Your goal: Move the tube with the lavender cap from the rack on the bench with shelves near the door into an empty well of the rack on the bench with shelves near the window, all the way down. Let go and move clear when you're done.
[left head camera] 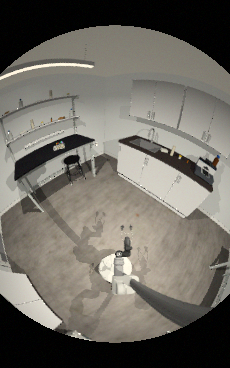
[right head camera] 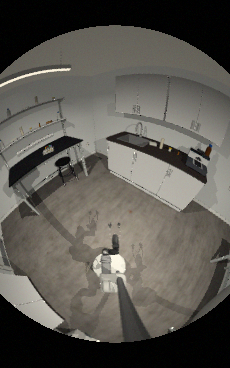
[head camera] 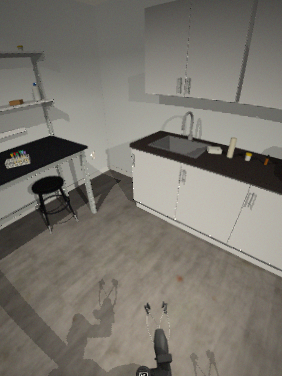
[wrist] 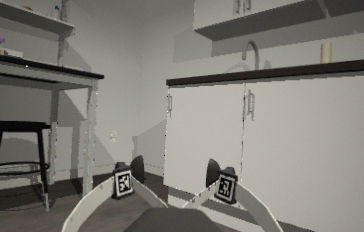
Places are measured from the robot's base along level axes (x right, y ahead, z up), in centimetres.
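Pixels of known places: hand, its tool point: (left head camera: 126, 226) (right head camera: 113, 223) (head camera: 155, 305) (wrist: 175, 175).
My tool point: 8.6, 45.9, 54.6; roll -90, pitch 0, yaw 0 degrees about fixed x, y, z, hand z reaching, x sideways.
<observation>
Ahead of a thing's pixels: the offset from my tool point to its top centre, as dx, dy, dz. "pt": to the spot under its first point. Level surfaces: height alone.
A white rack (head camera: 18, 161) (left head camera: 59, 147) (right head camera: 48, 150) with several coloured caps stands on the black bench @(dz +34.1) (head camera: 67, 145) (left head camera: 30, 162) (right head camera: 25, 166) with shelves, on the left. In the wrist view, a purple cap @(pt -100.6, +105.7, +44.6) (wrist: 1, 40) shows at the left edge above that bench (wrist: 75, 73); its tube is cut off or too small to make out. In the head views the caps are too small to tell the lavender one. My gripper (head camera: 156, 306) (left head camera: 126, 228) (right head camera: 114, 225) (wrist: 175, 171) is open and empty, over the floor, well away from the bench. The other rack does not show.
A black stool @(-103.6, +131.2, -1.5) (head camera: 47, 185) (left head camera: 72, 159) (right head camera: 63, 161) (wrist: 22, 126) stands at the bench's front edge. A dark-topped counter (head camera: 225, 168) (wrist: 210, 78) with a sink, bottles and white cupboards runs along the right. Wall cabinets @(pt +60.9, +120.8, +113.8) (head camera: 215, 55) (left head camera: 167, 107) hang above it.
</observation>
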